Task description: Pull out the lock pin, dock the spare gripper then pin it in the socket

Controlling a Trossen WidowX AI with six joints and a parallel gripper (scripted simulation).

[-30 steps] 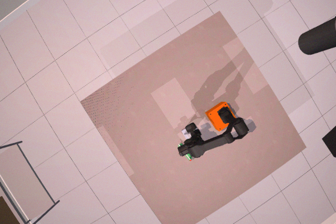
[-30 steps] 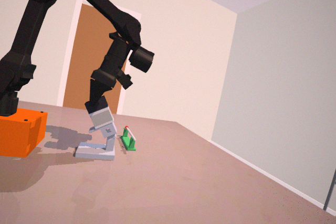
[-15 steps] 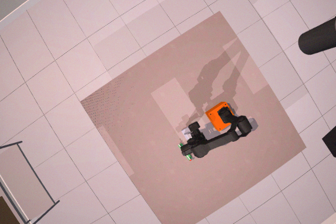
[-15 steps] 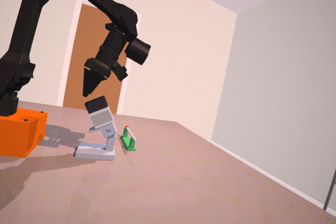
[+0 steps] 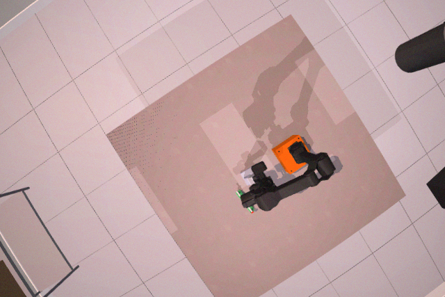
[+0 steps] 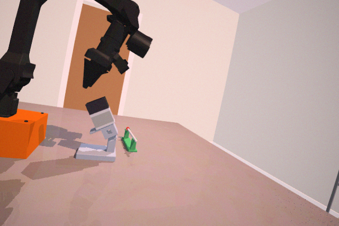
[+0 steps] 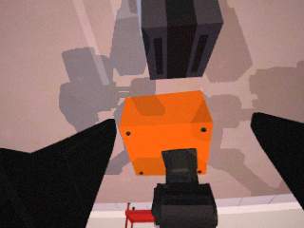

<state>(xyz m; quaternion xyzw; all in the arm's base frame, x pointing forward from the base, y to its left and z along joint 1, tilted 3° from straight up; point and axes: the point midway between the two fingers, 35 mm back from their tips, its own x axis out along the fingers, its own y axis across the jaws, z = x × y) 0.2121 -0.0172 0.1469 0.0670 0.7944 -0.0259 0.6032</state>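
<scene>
My gripper tip is now 18 cm short of the green cradle, 18 cm above it and 9 cm to the right of it. The rest, counted from my gripper tip: spare gripper: 8 cm below, 6 cm ahead, 1 cm to the right; then grey mount: 15 cm below, 7 cm ahead, 1 cm to the right.
</scene>
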